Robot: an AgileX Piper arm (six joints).
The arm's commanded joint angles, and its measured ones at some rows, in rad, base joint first. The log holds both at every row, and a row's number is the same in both.
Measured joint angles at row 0:
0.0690, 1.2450, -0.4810, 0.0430, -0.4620, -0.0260
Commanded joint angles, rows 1 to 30:
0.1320, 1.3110, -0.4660, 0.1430, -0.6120, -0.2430
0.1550, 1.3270, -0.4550, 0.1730, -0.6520, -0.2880
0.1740, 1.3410, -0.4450, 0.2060, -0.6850, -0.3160
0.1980, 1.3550, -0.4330, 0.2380, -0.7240, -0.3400
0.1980, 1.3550, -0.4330, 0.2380, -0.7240, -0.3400
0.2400, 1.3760, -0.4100, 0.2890, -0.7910, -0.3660
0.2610, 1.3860, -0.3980, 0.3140, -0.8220, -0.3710
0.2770, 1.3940, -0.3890, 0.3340, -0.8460, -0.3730
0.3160, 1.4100, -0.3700, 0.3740, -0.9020, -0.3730
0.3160, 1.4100, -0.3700, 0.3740, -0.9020, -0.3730
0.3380, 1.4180, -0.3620, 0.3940, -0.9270, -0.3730
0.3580, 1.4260, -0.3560, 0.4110, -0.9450, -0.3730
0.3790, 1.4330, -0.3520, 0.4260, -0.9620, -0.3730
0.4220, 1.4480, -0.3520, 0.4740, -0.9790, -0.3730
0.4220, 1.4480, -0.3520, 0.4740, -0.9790, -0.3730
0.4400, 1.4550, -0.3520, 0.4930, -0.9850, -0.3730
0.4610, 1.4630, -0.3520, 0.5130, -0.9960, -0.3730
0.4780, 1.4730, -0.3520, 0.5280, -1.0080, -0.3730
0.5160, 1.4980, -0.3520, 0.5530, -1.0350, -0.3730
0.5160, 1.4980, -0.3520, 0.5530, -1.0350, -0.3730
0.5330, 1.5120, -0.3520, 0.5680, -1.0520, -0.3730
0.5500, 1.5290, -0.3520, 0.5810, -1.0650, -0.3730
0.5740, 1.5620, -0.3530, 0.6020, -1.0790, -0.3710
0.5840, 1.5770, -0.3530, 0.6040, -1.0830, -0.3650
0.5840, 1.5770, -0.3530, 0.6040, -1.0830, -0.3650
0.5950, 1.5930, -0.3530, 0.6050, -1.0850, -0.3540
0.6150, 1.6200, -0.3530, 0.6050, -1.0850, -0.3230
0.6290, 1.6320, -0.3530, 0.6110, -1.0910, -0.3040
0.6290, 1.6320, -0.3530, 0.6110, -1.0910, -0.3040
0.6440, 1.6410, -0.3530, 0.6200, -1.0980, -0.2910
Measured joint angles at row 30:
0.6140, 1.6220, -0.3530, 0.6080, -1.0680, -0.3330
